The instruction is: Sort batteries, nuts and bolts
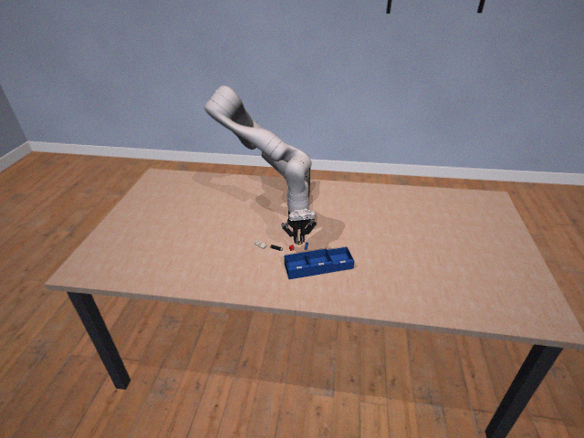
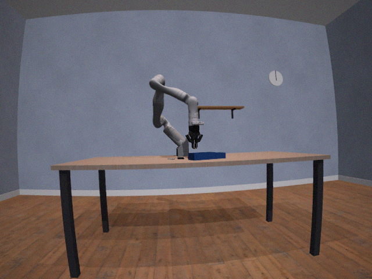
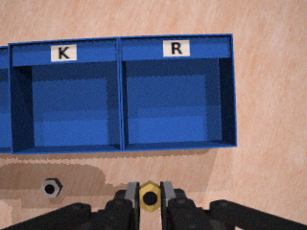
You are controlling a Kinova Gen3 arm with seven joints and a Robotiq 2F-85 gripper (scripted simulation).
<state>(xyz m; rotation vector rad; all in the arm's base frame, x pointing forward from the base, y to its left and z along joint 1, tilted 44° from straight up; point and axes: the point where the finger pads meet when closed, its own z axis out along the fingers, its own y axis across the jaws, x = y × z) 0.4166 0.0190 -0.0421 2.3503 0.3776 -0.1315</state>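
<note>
Right now the blue bin is 40 mm ahead of my hand, 80 mm to the left of it and 70 mm below it. Round my hand: brass nut (20 mm below); then red die (40 mm behind, 30 mm to the right, 90 mm below); then blue battery (60 mm behind, 20 mm to the left, 90 mm below).
</note>
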